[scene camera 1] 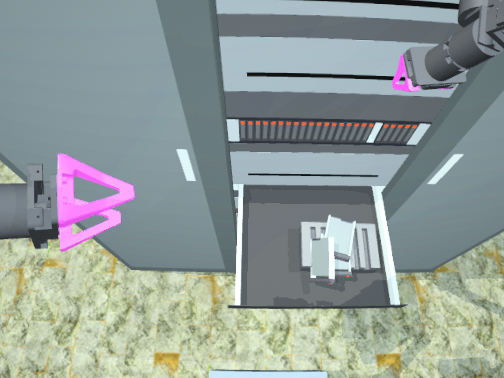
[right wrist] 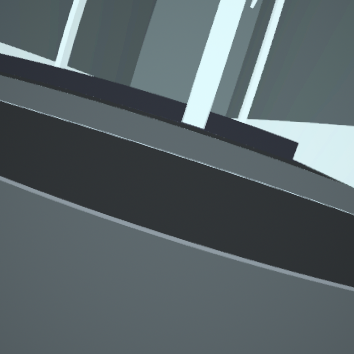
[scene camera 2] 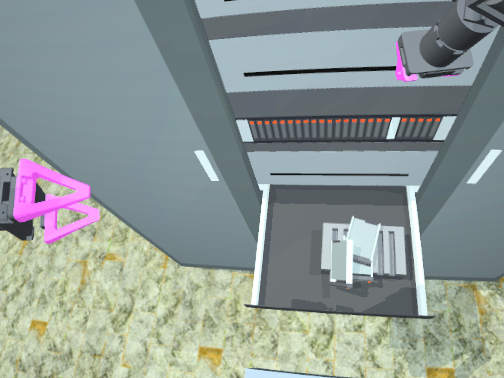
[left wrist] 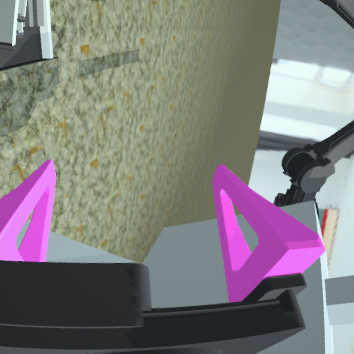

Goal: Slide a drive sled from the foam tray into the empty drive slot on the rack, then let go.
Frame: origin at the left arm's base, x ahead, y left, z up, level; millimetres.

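Seen in the pictures: left gripper, fingertip midpoint: point(scene camera 1: 126, 206) point(scene camera 2: 95, 204) point(left wrist: 136, 169); right gripper, fingertip midpoint: point(scene camera 1: 404, 84) point(scene camera 2: 410, 74).
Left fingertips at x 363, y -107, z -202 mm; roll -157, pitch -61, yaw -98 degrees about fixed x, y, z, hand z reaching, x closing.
Observation:
Pixels of each thing's top centre, then the offset from my left fingertips to it. "*": a spot on its surface instead. Level surfaces: height alone.
- grey slotted foam tray, surface spot: point(scene camera 2: 326, 250) point(scene camera 1: 306, 248) * dy -297, dx +129, dz -544 mm
- rack's drive row, surface spot: point(scene camera 2: 320, 130) point(scene camera 1: 308, 132) * dy -278, dx +337, dz -296 mm
- pale strip, surface spot: point(scene camera 2: 393, 128) point(scene camera 1: 371, 132) * dy -451, dx +366, dz -329 mm
- drawer, surface spot: point(scene camera 1: 239, 250) point(scene camera 2: 259, 250) * dy -111, dx +127, dz -566 mm
- pale-blue surface, surface height: dz -1305 mm
Two pale drive sleds lie on the grey slotted foam tray point(scene camera 1: 306, 247) point(scene camera 2: 326, 250) inside the open drawer. One sled point(scene camera 1: 340, 235) point(scene camera 2: 363, 237) is tilted across the slots; the other sled point(scene camera 1: 321, 255) point(scene camera 2: 341, 260) overlaps its lower left. The rack's drive row point(scene camera 1: 306, 132) point(scene camera 2: 320, 130) has orange-tipped drives and a pale strip point(scene camera 1: 374, 133) point(scene camera 2: 393, 128) among them; I cannot tell which slot is empty. My left gripper point(scene camera 1: 127, 205) point(scene camera 2: 94, 203) point(left wrist: 136, 169) is open, left of the drawer. My right gripper point(scene camera 1: 425, 89) point(scene camera 2: 430, 76) is part open, above and right of the drive row, its fingers partly hidden.
The drawer point(scene camera 1: 239, 250) point(scene camera 2: 261, 250) juts out below the drive row, with tall side walls. Large grey panels point(scene camera 1: 100, 125) point(scene camera 2: 100, 125) flank the rack. A pale-blue surface point(scene camera 1: 268, 374) shows at the bottom edge. Dark rack parts and pale bars point(right wrist: 207, 75) fill much of the right wrist view.

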